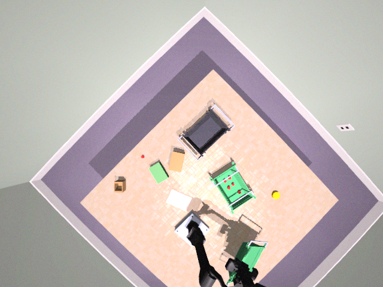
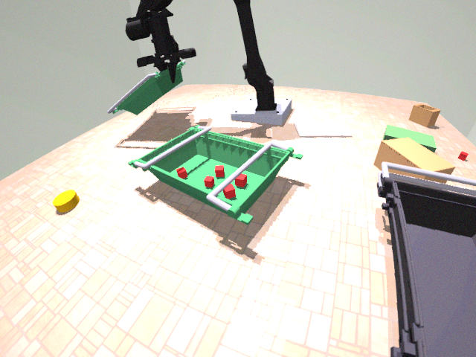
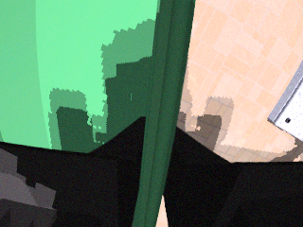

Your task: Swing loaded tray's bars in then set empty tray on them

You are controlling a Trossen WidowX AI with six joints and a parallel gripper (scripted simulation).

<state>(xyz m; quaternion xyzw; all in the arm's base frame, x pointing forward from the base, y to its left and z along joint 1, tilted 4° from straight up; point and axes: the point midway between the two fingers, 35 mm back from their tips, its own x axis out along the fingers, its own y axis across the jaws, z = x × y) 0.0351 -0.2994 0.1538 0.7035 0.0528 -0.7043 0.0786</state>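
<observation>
Right now the green tray is 1 cm ahead of my gripper tip and 7 cm to the right of it. From my gripper tip the other things lie so: tan wedge 25 cm ahead, 65 cm to the left, 10 cm below; white sheet 4 cm ahead, 48 cm to the left, 13 cm below; yellow disc 46 cm ahead, 4 cm to the right, 12 cm below.
</observation>
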